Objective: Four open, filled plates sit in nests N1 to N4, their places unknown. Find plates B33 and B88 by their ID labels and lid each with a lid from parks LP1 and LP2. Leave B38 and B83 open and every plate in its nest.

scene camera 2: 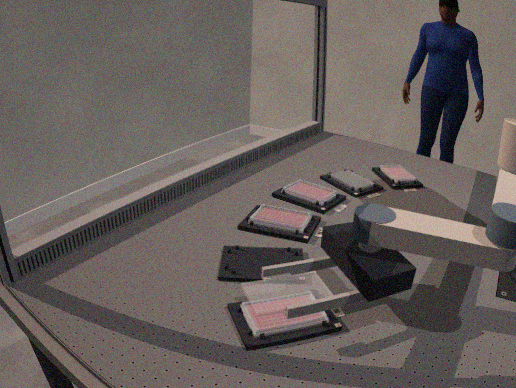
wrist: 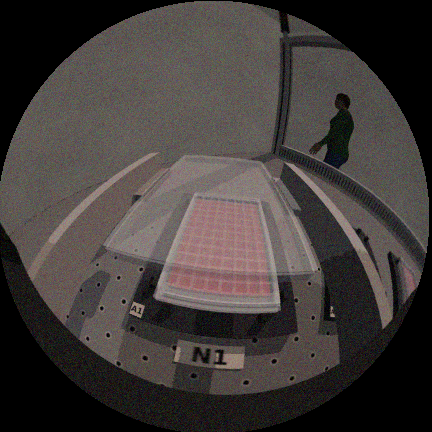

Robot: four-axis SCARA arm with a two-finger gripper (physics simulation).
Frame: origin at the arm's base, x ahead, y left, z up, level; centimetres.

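Seen in the pictures: gripper, between the fingertips: (scene camera 2: 273, 292) (wrist: 220, 164).
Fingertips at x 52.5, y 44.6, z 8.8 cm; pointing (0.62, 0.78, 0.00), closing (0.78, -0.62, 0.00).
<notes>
A point is followed by its place in that frame.
My gripper (scene camera 2: 275, 292) {x 52.5, y 44.6, z 8.8 cm} (wrist: 220, 164) {x 52.5, y 44.6, z 8.8 cm} is shut on a clear lid (scene camera 2: 305, 281) {x 50.1, y 38.8, z 8.4 cm} (wrist: 220, 175) {x 51.6, y 43.3, z 8.4 cm} and holds it level above the pink-filled plate (scene camera 2: 265, 315) (wrist: 220, 250) in nest N1 (scene camera 2: 252, 343) {x 51.9, y 51.1, z 2.5 cm} (wrist: 210, 325) {x 46.8, y 36.5, z 2.5 cm}. In the wrist view the lid overlaps most of the plate; a gap shows between them. The N1 label (wrist: 210, 356) {x 45.6, y 34.5, z 1.5 cm} is readable; no plate ID is. In the scene view, other pink plates (scene camera 2: 280, 219) {x 69.9, y 13.8, z 3.7 cm} (scene camera 2: 310, 192) {x 71.6, y -3.9, z 3.9 cm} (scene camera 2: 398, 174) {x 55.3, y -35.0, z 3.8 cm} sit open in dark nests. A grey lid (scene camera 2: 352, 180) {x 66.5, y -21.3, z 3.1 cm} lies on a park between two of them.
A bare dark park (scene camera 2: 245, 261) {x 67.2, y 31.1, z 2.3 cm} lies beside N1, near one finger. A slotted rail (scene camera 2: 170, 190) {x 100.3, y 17.9, z 4.3 cm} (wrist: 360, 190) {x 100.4, y 31.2, z 4.3 cm} runs along the table's far side. A person in blue (scene camera 2: 447, 60) stands beyond the table; a person in green (wrist: 341, 132) shows in the wrist view.
</notes>
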